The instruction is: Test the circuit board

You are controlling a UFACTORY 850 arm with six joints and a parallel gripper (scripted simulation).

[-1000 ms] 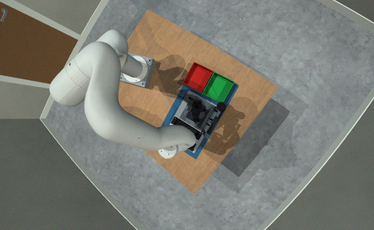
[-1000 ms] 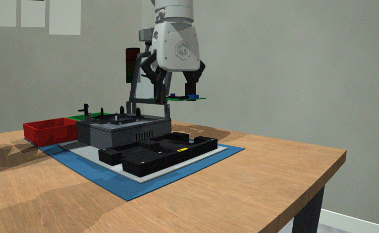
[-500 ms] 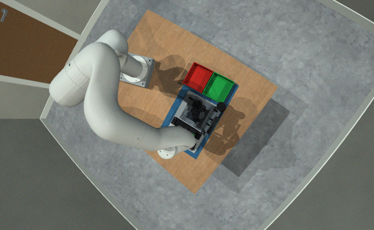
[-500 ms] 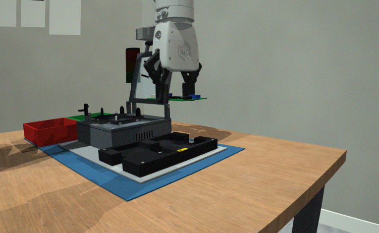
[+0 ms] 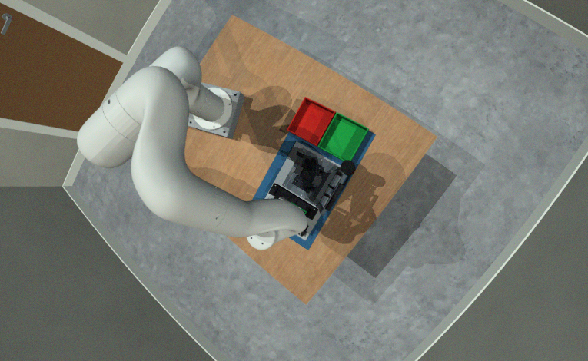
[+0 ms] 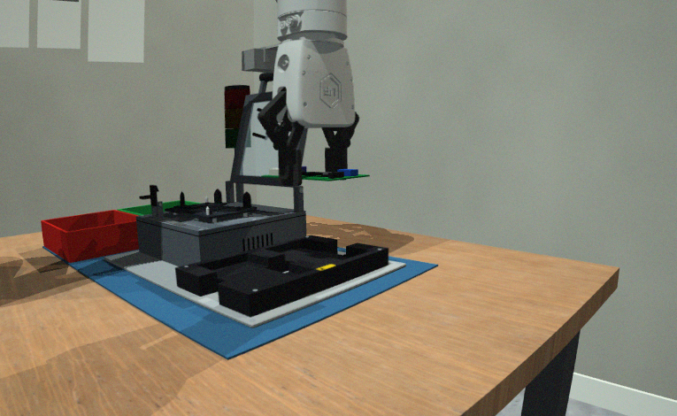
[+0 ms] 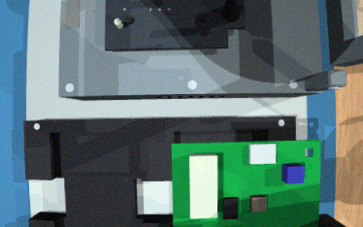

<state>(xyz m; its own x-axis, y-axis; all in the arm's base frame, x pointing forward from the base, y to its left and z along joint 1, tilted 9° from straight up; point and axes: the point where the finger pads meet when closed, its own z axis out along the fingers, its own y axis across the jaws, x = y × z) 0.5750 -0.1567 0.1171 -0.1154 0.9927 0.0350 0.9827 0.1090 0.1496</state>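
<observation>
My gripper is now 130 mm past the black hook, 210 mm to the right of it and 40 mm above it. Round my hand: see-through lid (60 mm ahead, 180 mm to the left, 60 mm above); then green circuit board (right at my hand); then green bin (40 mm behind, 370 mm to the left, 110 mm below).
</observation>
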